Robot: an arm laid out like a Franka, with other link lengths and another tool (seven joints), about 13 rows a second.
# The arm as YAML. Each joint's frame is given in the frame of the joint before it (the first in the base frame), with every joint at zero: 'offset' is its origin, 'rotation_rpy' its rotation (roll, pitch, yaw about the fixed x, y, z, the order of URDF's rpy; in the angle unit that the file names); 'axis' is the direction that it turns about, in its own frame. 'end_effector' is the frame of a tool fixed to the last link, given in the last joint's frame.
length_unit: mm
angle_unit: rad
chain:
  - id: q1
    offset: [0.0, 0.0, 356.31]
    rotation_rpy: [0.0, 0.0, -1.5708]
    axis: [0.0, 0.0, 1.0]
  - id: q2
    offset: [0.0, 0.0, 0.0]
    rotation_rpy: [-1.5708, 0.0, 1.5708]
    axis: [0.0, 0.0, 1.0]
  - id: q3
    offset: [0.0, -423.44, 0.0]
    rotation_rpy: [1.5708, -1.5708, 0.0]
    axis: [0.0, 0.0, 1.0]
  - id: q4
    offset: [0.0, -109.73, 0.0]
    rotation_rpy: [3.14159, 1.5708, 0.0]
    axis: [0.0, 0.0, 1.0]
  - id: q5
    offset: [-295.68, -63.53, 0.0]
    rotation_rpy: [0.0, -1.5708, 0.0]
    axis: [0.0, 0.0, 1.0]
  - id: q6
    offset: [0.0, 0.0, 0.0]
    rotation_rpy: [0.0, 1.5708, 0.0]
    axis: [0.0, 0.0, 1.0]
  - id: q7
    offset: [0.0, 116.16, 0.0]
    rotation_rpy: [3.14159, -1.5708, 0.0]
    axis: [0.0, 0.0, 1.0]
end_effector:
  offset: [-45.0, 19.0, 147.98]
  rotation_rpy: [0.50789, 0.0, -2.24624]
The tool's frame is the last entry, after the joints.
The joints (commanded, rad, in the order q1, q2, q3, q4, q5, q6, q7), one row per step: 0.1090 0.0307 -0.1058 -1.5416 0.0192 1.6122 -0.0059; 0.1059 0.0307 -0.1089 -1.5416 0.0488 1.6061 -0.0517; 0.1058 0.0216 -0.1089 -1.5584 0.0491 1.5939 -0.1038; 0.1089 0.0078 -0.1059 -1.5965 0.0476 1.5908 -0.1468; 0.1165 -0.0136 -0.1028 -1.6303 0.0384 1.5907 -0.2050; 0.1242 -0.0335 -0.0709 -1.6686 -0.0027 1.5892 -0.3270; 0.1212 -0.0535 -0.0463 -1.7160 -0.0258 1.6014 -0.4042; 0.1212 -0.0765 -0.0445 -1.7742 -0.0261 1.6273 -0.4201; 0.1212 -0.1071 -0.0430 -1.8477 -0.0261 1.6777 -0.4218; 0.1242 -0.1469 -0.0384 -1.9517 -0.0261 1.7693 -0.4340; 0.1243 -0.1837 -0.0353 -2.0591 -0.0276 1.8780 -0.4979; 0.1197 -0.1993 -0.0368 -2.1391 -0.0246 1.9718 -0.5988
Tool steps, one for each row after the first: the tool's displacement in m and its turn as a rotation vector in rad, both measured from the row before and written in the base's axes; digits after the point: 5 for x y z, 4 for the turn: -0.00260 0.00013 0.00072 0.0278 0.0047 0.0397; -0.00847 -0.00145 -0.00318 0.0001 0.0175 0.0524; -0.01052 0.00130 -0.00822 0.0000 0.0255 0.0492; -0.01316 0.00157 -0.00286 -0.0059 0.0100 0.0692; -0.01726 0.00846 -0.00668 -0.0362 0.0163 0.1639; -0.01349 0.00321 -0.00809 -0.0198 0.0148 0.1007; -0.01080 -0.00078 -0.00930 0.0010 0.0098 0.0185; -0.01137 -0.00042 -0.01023 0.0021 -0.0073 0.0046; -0.01379 0.00180 -0.01515 0.0043 -0.0269 0.0222; -0.01360 -0.00216 -0.01690 0.0044 -0.0365 0.0702; -0.00710 -0.00654 -0.01645 0.0051 -0.0272 0.0960
